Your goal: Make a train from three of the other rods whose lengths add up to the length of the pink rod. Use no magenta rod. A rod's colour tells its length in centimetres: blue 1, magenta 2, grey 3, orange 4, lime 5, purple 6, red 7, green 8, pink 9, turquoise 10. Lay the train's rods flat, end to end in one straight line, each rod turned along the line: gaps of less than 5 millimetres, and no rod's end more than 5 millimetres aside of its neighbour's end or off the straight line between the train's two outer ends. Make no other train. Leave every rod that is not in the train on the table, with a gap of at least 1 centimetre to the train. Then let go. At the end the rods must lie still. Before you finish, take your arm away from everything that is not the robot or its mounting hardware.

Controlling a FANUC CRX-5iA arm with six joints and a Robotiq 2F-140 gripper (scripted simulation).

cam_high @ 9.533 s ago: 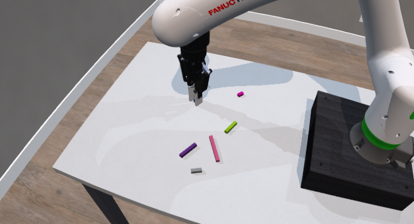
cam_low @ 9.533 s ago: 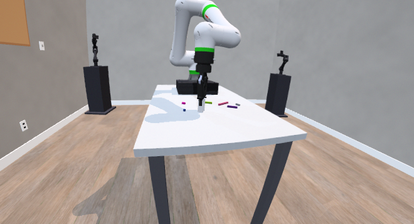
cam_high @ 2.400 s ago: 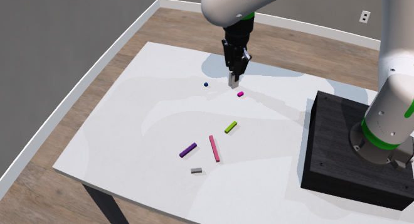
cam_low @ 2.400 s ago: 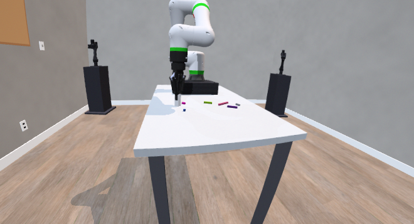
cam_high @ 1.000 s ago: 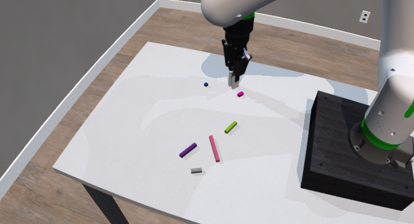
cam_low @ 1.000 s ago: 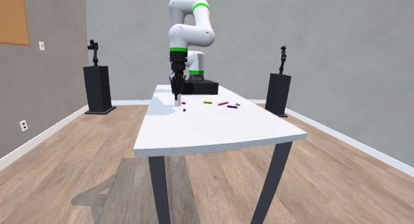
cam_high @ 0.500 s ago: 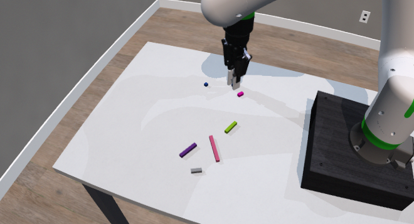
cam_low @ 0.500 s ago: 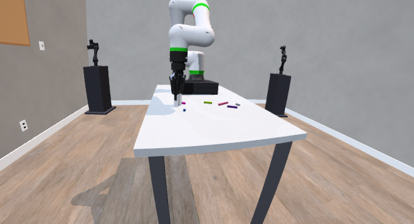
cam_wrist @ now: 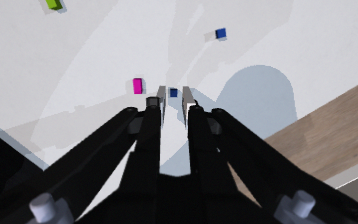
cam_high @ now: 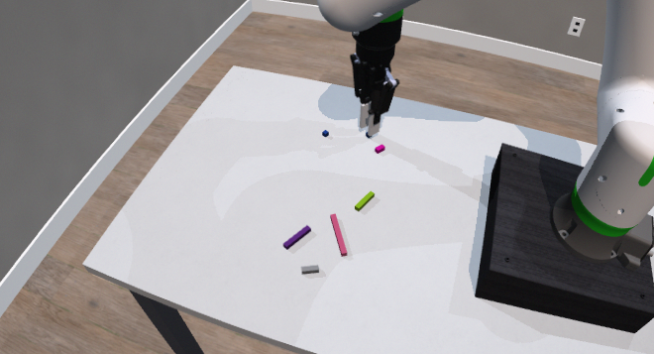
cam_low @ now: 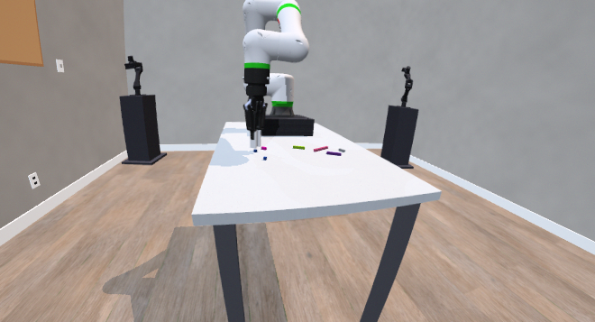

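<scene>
The grey rod is 4 cm behind my hand, 36 cm to the left of it and 5 cm below it. From my hand the other things lie so: magenta rod 4 cm behind, 3 cm to the left, 5 cm below; then lime rod 7 cm behind, 18 cm to the left, 5 cm below; then pink rod 6 cm behind, 27 cm to the left, 5 cm below.
</scene>
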